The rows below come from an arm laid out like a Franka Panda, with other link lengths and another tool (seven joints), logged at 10 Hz.
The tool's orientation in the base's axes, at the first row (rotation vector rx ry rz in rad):
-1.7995, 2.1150, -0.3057
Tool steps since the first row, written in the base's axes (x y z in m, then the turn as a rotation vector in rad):
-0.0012, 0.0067, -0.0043, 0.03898, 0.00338, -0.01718
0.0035, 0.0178, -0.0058, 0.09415, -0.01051, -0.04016
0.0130, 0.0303, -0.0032, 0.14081, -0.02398, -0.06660
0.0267, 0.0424, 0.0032, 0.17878, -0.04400, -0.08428
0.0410, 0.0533, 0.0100, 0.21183, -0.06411, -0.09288
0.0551, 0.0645, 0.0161, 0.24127, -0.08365, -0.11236
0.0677, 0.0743, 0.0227, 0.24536, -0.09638, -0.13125
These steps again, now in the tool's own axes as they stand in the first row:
-0.0059, 0.0039, 0.0039, -0.00651, -0.02831, 0.03134
-0.0173, 0.0021, 0.0077, 0.00248, -0.07209, 0.07338
-0.0312, -0.0054, 0.0099, 0.01263, -0.10676, 0.11525
-0.0457, -0.0182, 0.0101, 0.02933, -0.13798, 0.14527
-0.0592, -0.0319, 0.0102, 0.04568, -0.16820, 0.16502
-0.0728, -0.0451, 0.0108, 0.06328, -0.19090, 0.19335
-0.0850, -0.0574, 0.0103, 0.07754, -0.18962, 0.21154

